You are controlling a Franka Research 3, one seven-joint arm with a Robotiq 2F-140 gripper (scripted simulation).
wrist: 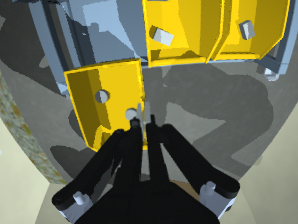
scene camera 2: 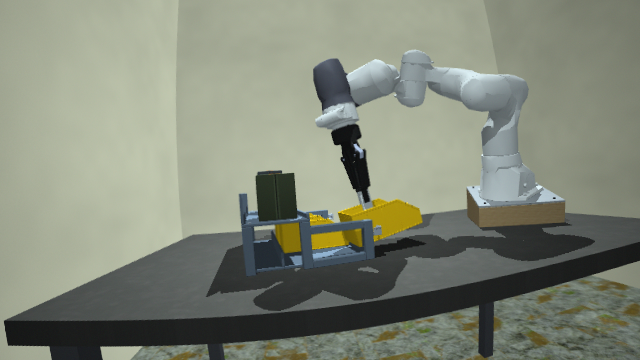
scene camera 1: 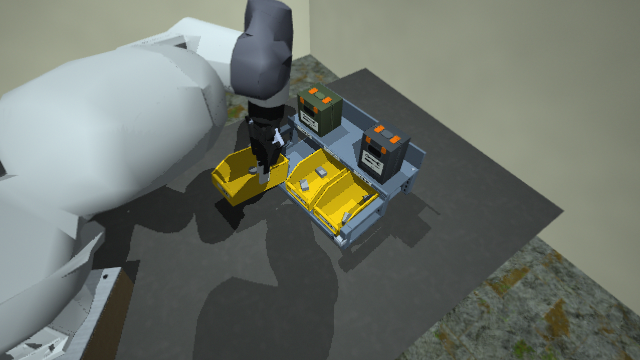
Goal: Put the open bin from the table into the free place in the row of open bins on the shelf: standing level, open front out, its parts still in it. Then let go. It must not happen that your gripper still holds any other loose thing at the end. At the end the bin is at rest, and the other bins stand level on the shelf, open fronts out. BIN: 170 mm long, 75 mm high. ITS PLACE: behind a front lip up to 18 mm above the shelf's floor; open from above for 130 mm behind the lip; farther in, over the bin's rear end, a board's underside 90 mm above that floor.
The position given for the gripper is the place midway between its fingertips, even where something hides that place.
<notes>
In view: the gripper (scene camera 1: 262, 180), a dark grey box (scene camera 1: 383, 147) and a green box (scene camera 2: 276, 195).
The gripper shows as well in the wrist view (wrist: 144, 110) and in scene camera 2 (scene camera 2: 369, 214). The wrist view does not show the dark grey box: it is out of frame. The wrist view does not show the green box: it is out of frame.
</notes>
